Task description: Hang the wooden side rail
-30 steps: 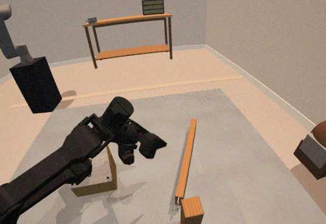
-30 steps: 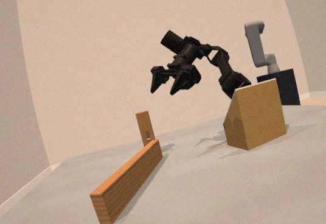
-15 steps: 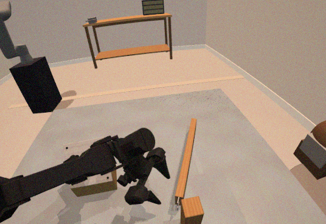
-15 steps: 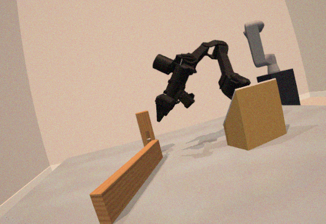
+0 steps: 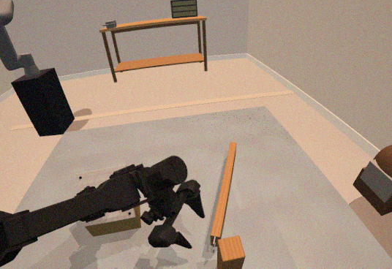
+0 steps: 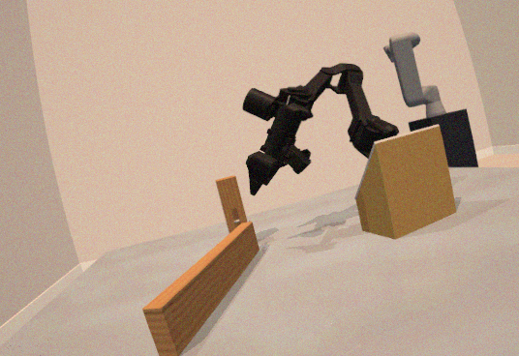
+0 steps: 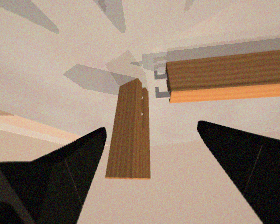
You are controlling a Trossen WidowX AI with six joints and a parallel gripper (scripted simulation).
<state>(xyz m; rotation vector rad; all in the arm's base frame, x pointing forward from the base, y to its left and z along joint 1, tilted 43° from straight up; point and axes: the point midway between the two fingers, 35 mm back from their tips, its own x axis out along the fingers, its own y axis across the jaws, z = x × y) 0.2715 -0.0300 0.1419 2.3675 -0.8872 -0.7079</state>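
Right now my gripper tip is 70 mm to the left of the headboard post, 70 mm short of it and 50 mm above it.
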